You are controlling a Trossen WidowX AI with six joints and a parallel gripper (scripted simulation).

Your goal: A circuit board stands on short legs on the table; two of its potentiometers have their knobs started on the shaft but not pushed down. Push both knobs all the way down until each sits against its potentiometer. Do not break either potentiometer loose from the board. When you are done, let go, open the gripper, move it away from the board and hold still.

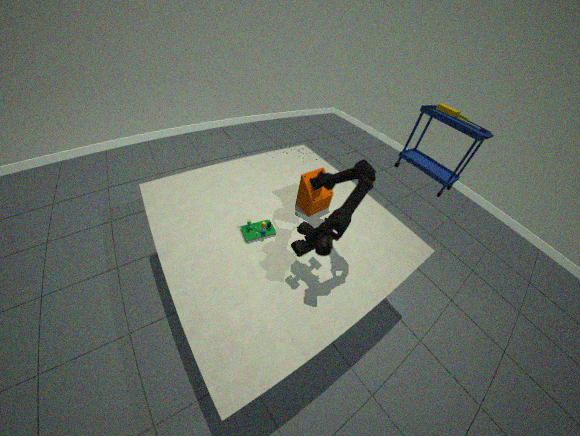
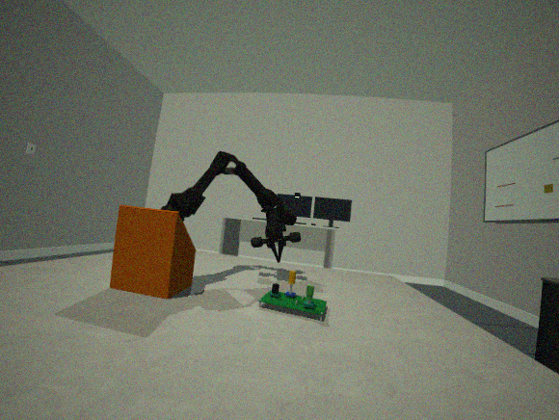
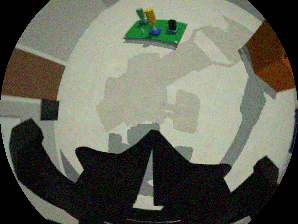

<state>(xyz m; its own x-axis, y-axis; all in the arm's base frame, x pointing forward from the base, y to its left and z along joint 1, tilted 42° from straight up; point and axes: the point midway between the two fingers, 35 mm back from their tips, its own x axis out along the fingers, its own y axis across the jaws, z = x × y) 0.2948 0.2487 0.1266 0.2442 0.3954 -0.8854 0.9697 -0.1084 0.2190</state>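
Right now the yellow knob is 21 cm to the right of my gripper tip, 6 cm ahead of it and 1 cm above it. The rest, counted from my gripper tip: green knob 27 cm to the right, 10 cm ahead, 1 cm below.
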